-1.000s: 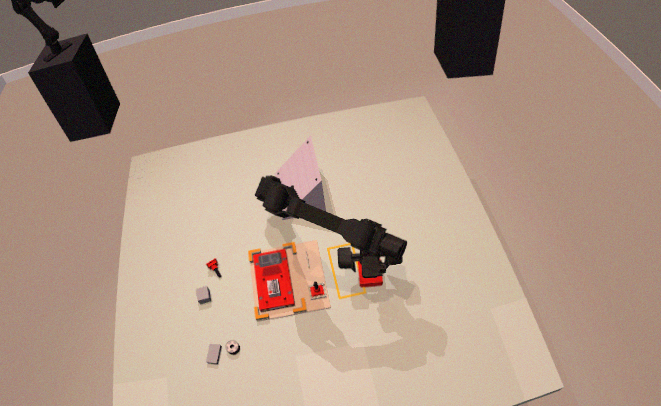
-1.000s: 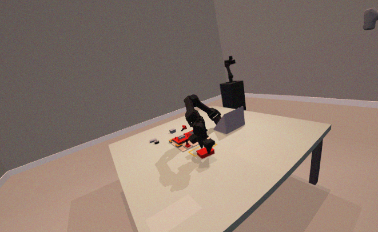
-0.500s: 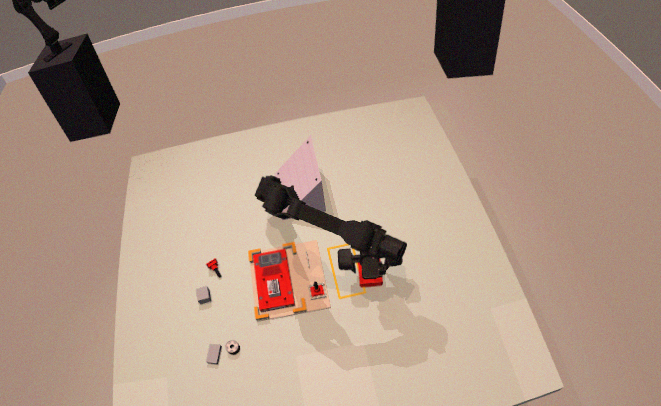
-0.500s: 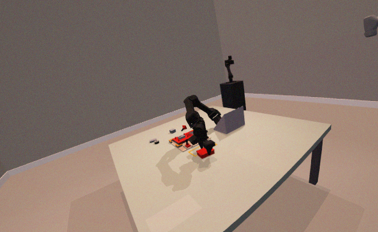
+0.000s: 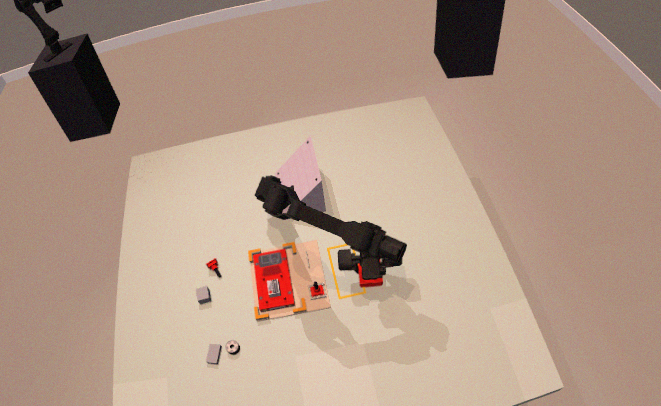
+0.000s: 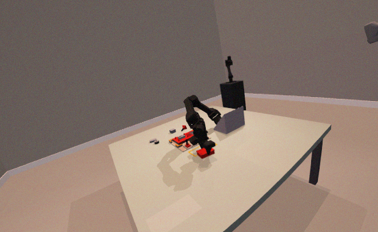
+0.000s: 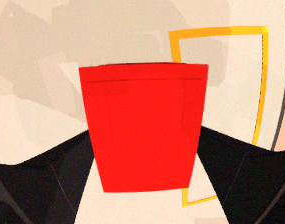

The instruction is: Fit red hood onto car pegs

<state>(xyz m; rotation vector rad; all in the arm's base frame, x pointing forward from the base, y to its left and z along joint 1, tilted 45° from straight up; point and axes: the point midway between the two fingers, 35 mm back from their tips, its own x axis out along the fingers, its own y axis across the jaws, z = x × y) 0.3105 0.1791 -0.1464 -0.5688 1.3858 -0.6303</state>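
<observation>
My gripper tip is now 27 cm to the left of the jig plate and 1 cm past it. The rest, counted from my gripper tip: wheel 44 cm to the right, 20 cm ahead; red hood 1 cm above.
</observation>
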